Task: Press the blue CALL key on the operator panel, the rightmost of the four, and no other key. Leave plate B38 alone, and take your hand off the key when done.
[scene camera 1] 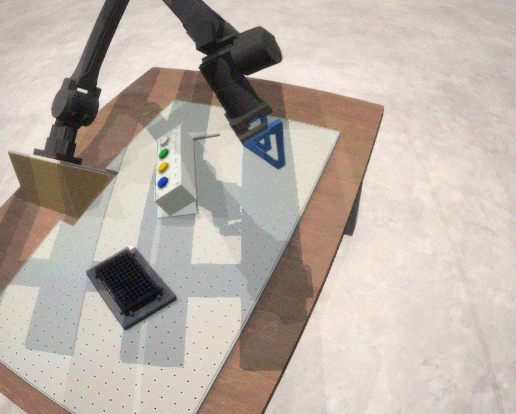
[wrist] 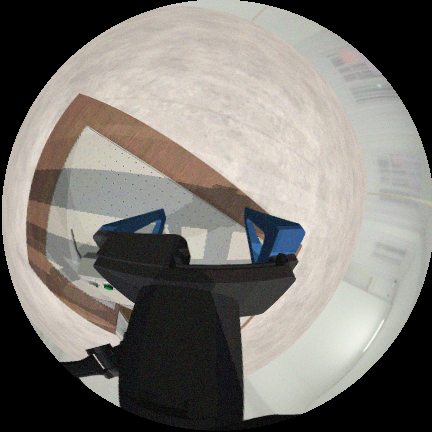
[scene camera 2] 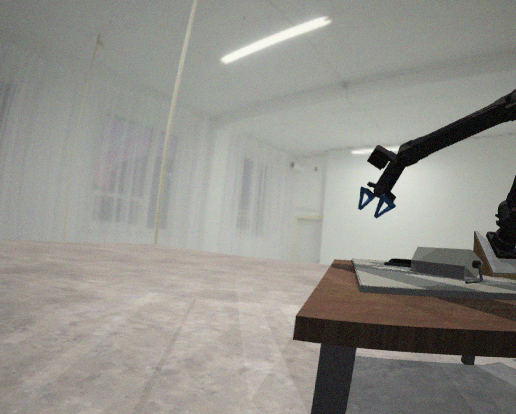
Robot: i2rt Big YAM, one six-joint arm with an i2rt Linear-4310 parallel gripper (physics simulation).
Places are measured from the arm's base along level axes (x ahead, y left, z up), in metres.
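Pixels of known places: gripper, fingertip midpoint: (scene camera 1: 274, 158) (wrist: 202, 212) (scene camera 2: 366, 213); arm's base at its link origin: (scene camera 1: 57, 160) (scene camera 2: 501, 246).
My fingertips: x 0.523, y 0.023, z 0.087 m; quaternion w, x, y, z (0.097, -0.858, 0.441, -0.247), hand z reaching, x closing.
Note:
For each thing: its middle in the pictures, then the offset to it from my fingertips. "spot": a spot on its surface instead. Level surfaces: height alone.
- white operator panel at the middle of its body: (scene camera 1: 174, 167) (wrist: 116, 275) (scene camera 2: 444, 261) 0.253 m back, 0.091 m left, 0.145 m down
- blue key at the middle of its body: (scene camera 1: 163, 183) 0.238 m back, 0.014 m left, 0.123 m down
- dark gridded plate at the middle of its body: (scene camera 1: 126, 281) (scene camera 2: 407, 261) 0.214 m back, 0.212 m right, 0.168 m down
- perforated board at its surface level: 0.187 m down
- wooden table at its surface level: 0.200 m down
- thin grey rod at a spot on its surface: (scene camera 1: 206, 136) spot: 0.260 m back, 0.268 m left, 0.181 m down
The white operator panel (scene camera 1: 176, 201) (scene camera 2: 440, 262) stands on the perforated board. In scene camera 1 its keys run in a row: white (scene camera 1: 164, 141), green (scene camera 1: 163, 153), yellow (scene camera 1: 163, 167) and the blue key (scene camera 1: 162, 182) at the near end. The green key (wrist: 108, 287) also shows in the wrist view, where the blue one is hidden. My gripper (scene camera 1: 272, 150) (scene camera 2: 368, 212) (wrist: 202, 212) is open and empty. It hangs high above the board and touches no key. A dark gridded plate (scene camera 1: 127, 282) lies apart from the panel; no B38 label is readable.
The perforated board (scene camera 1: 115, 390) (wrist: 115, 150) covers much of the wooden table (scene camera 1: 367, 122) (scene camera 2: 400, 315). A thin grey rod (scene camera 1: 206, 136) sticks out beside the panel. A tilted yellow-brown board (scene camera 1: 60, 185) stands between the arm base and the panel.

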